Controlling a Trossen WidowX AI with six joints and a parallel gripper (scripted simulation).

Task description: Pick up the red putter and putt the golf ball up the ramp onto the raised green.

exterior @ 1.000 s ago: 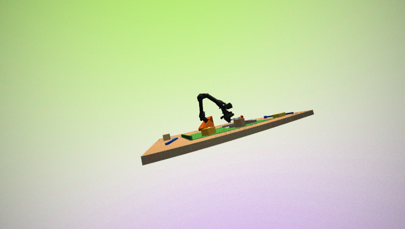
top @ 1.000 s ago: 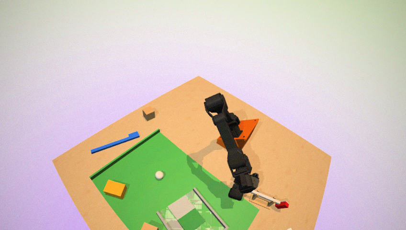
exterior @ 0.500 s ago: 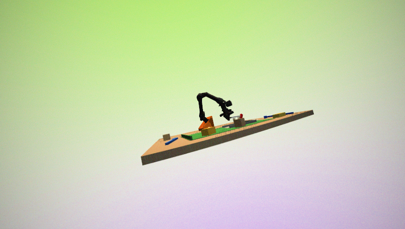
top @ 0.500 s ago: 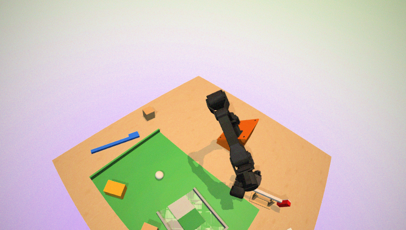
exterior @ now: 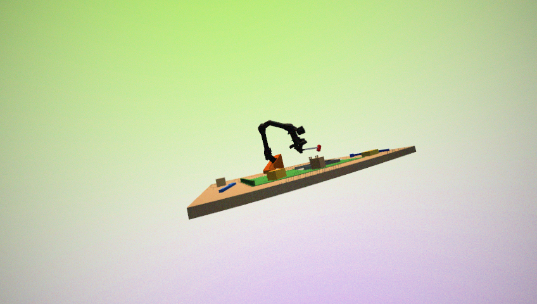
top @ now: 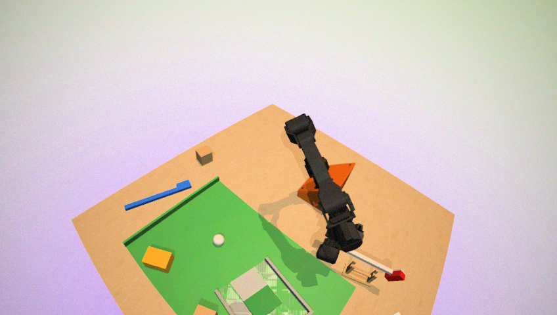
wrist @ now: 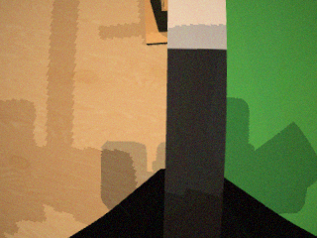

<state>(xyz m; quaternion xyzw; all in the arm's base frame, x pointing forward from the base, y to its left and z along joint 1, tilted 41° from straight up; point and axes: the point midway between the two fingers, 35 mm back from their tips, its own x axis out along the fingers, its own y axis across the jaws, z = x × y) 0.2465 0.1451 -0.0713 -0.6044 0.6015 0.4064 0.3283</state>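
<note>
The red putter lies 110 mm to the left of my gripper tip, 20 mm behind it and 20 mm above it. The rest, counted from my gripper tip: putter stand (140 mm to the left, 90 mm below, 30 mm behind); then white golf ball (350 mm to the right, 180 mm ahead, 100 mm below); then green mat (230 mm to the right, 230 mm ahead, 120 mm below).
</note>
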